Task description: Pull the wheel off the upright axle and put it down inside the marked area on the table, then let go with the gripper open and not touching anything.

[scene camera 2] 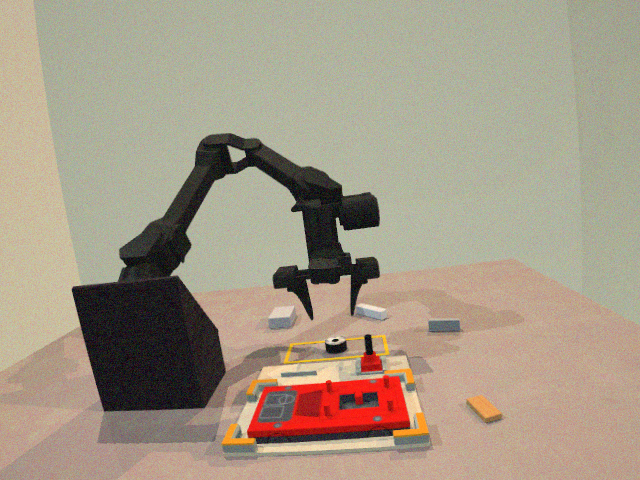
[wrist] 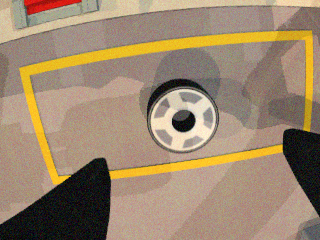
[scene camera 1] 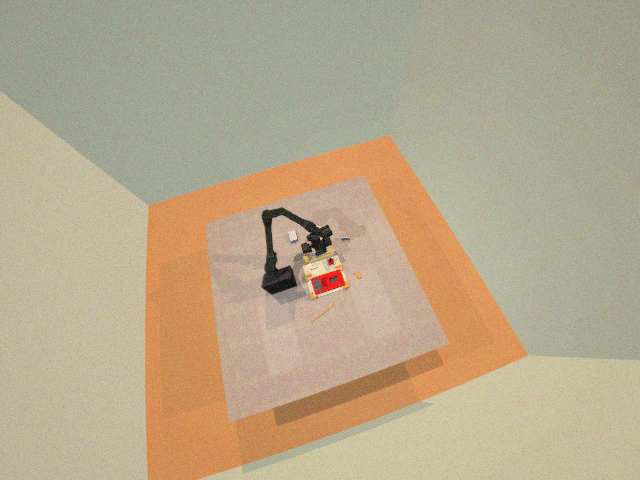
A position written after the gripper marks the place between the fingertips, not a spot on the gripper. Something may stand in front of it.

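Scene camera 2 shows the gripper [scene camera 2: 332, 317], open and holding nothing, together with a red plate [scene camera 2: 368, 408]. In the wrist view the gripper [wrist: 199, 155] appears again, along with a wheel [wrist: 193, 133], while the red plate is out of frame in the wrist view.
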